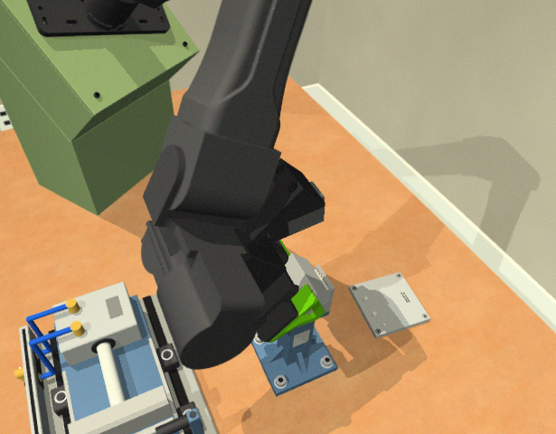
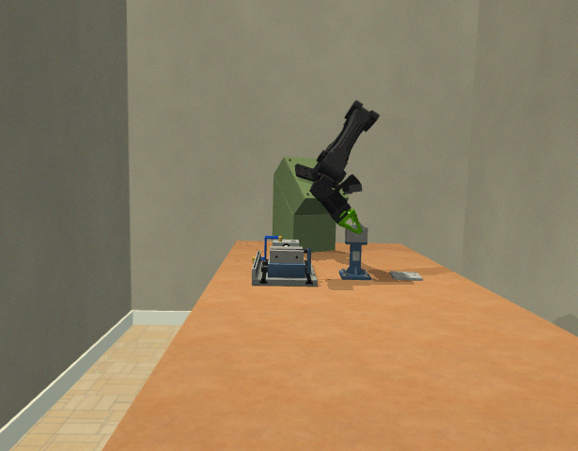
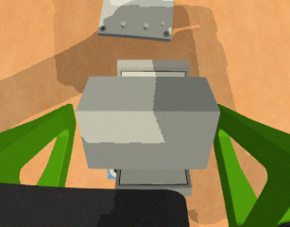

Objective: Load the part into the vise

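The grey part lies right at my hand. From my hand the other things lie so: infeed plate 1 cm ahead, 17 cm to the left, 15 cm below; then work stop 5 cm ahead, 18 cm to the right, 6 cm below; then white cylinder rod 4 cm behind, 22 cm to the right, 7 cm below.
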